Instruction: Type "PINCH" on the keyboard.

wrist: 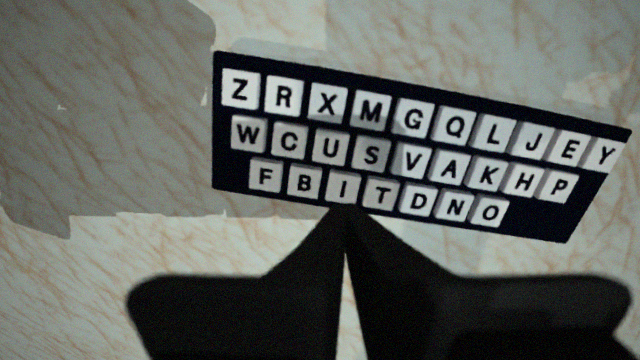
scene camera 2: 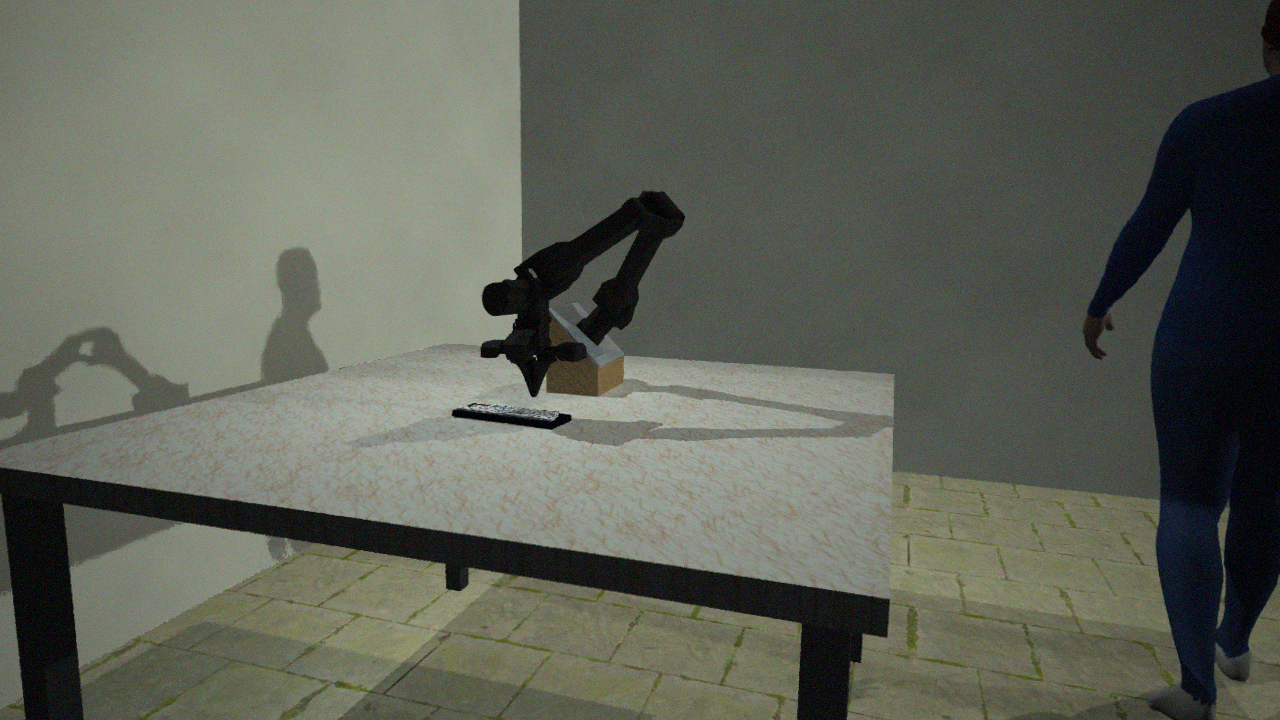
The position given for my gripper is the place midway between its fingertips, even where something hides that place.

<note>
I see my gripper (scene camera 2: 534,396) and a black keyboard (scene camera 2: 524,416).
The black keyboard also shows in the wrist view (wrist: 281,130). My gripper is seen too in the wrist view (wrist: 343,213).
</note>
